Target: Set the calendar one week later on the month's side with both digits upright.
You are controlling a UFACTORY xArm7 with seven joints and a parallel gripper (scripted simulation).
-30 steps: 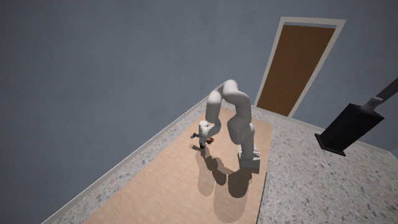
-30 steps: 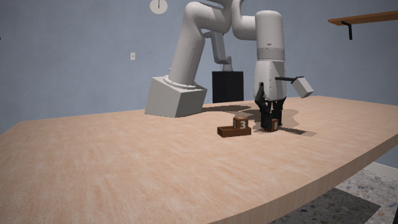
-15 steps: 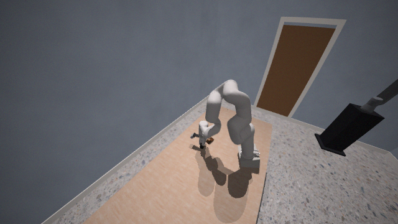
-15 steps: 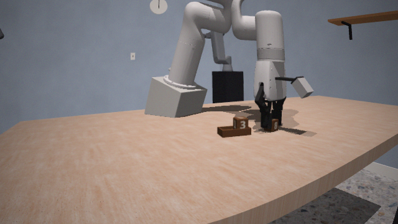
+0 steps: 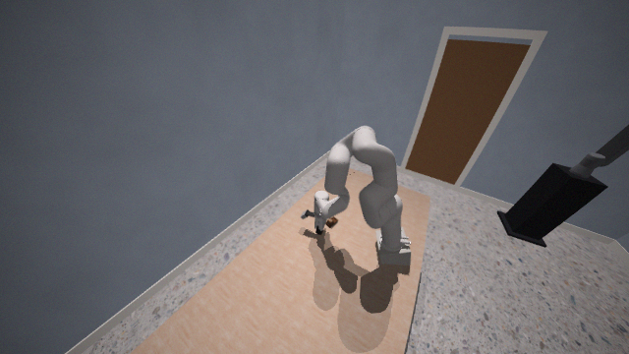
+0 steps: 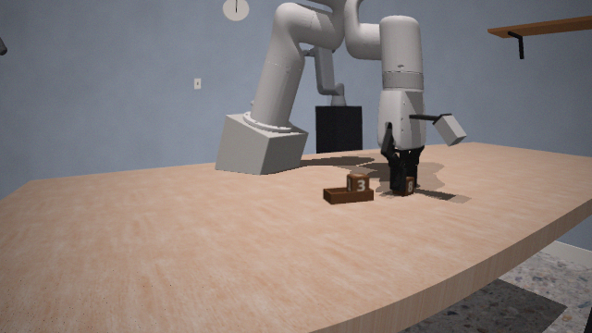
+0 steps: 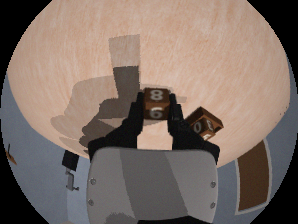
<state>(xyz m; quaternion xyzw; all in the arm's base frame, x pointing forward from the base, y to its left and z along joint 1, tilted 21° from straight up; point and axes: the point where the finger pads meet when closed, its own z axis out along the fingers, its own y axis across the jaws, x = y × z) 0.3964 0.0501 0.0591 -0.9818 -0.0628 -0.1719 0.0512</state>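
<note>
My hand is 1 cm above the cube. Also, from my hand: brown wooden tray 4 cm behind, 10 cm to the right, 2 cm below.
</note>
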